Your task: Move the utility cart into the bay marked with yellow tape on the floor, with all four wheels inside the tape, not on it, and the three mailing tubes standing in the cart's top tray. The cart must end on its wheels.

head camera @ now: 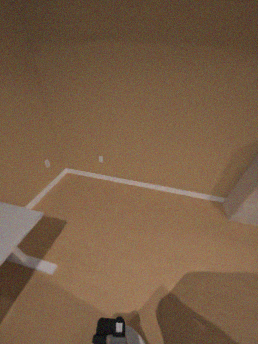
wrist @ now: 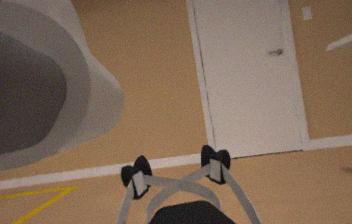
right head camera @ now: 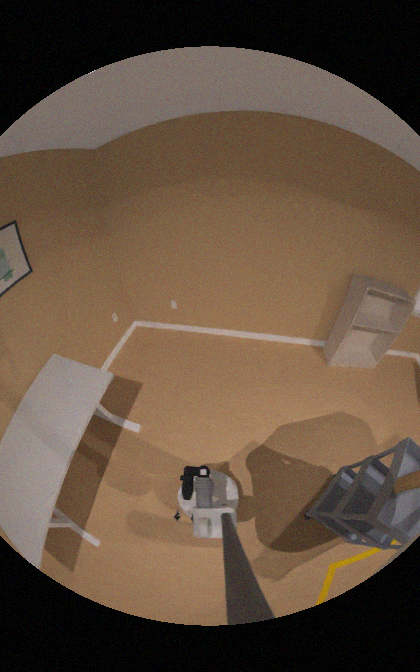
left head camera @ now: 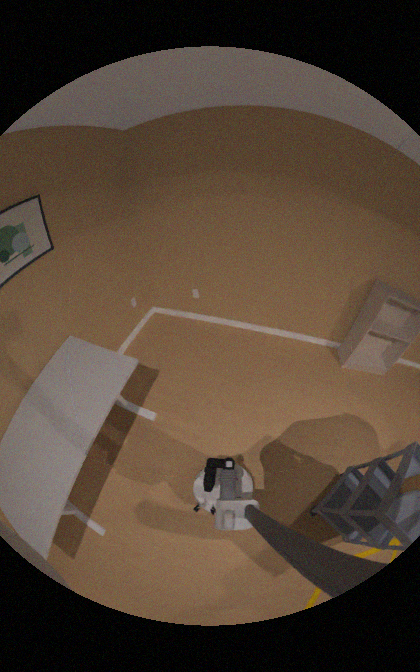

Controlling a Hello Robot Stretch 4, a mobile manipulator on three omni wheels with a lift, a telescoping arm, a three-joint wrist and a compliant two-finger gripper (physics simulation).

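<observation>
The blue-grey utility cart (left head camera: 375, 512) (right head camera: 367, 515) is at the right edge of both side head views, partly cut off, and appears to stand upright. A brown piece (left head camera: 413, 484) (right head camera: 407, 482) shows inside its frame; I cannot tell if it is a mailing tube. Yellow tape (left head camera: 370, 552) (right head camera: 350, 560) (wrist: 72, 188) shows beside and partly behind the cart's lower edge; the wheels' places relative to it are unclear. My gripper (wrist: 175, 162) is open and empty, its fingertips apart. It is left of the cart in the side head views, not touching it.
A white table (head camera: 15, 225) (left head camera: 65, 425) (right head camera: 50, 440) stands at the left. A pale open shelf unit (head camera: 245, 210) (left head camera: 356, 320) (right head camera: 342, 325) stands by the far wall. A white door (wrist: 250, 85) and a large grey rounded shape (wrist: 107, 100) show in the wrist view.
</observation>
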